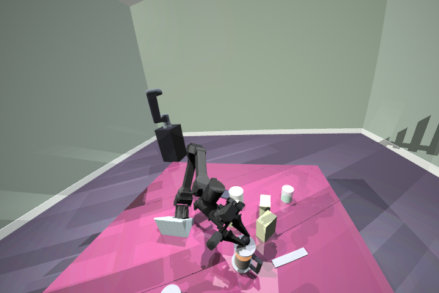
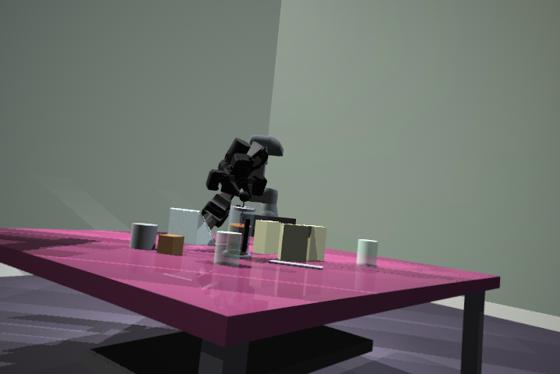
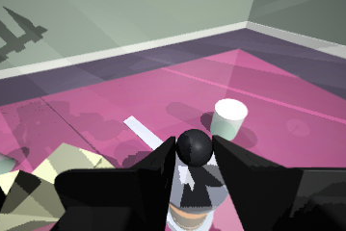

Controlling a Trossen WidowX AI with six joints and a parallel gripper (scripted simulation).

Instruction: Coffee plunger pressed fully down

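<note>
My gripper tip is now 90 mm above the glass coffee press. From my gripper tip the other things lie so: grey flat bar: 160 mm ahead, 70 mm to the left, 180 mm below; then grey cylinder: 220 mm behind, 190 mm to the right, 150 mm below; then orange cube: 100 mm behind, 170 mm to the right, 160 mm below.
</note>
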